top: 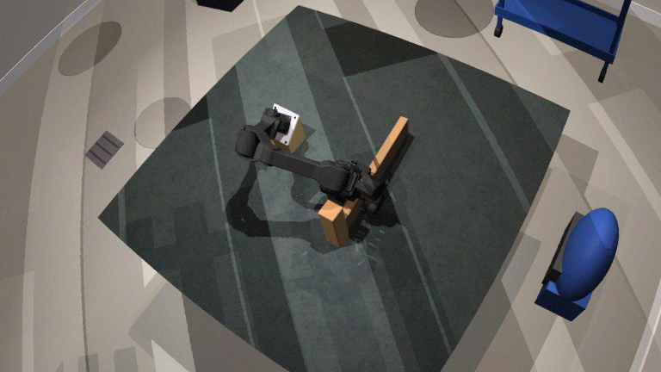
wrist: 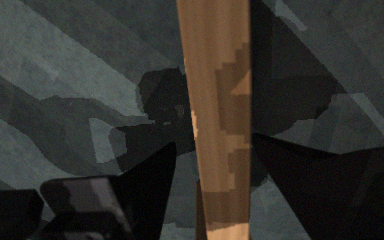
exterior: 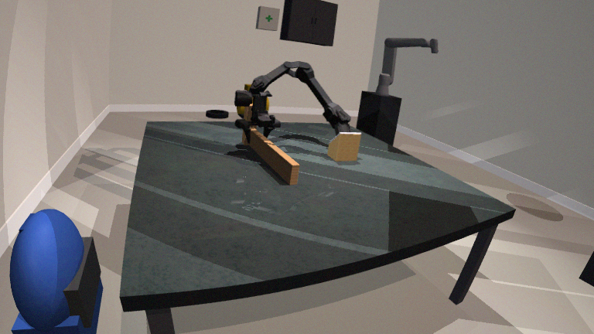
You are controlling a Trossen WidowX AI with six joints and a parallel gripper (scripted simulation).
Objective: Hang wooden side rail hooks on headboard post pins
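Now: the headboard post 100 mm to the right of my gripper tip and 50 mm above it.
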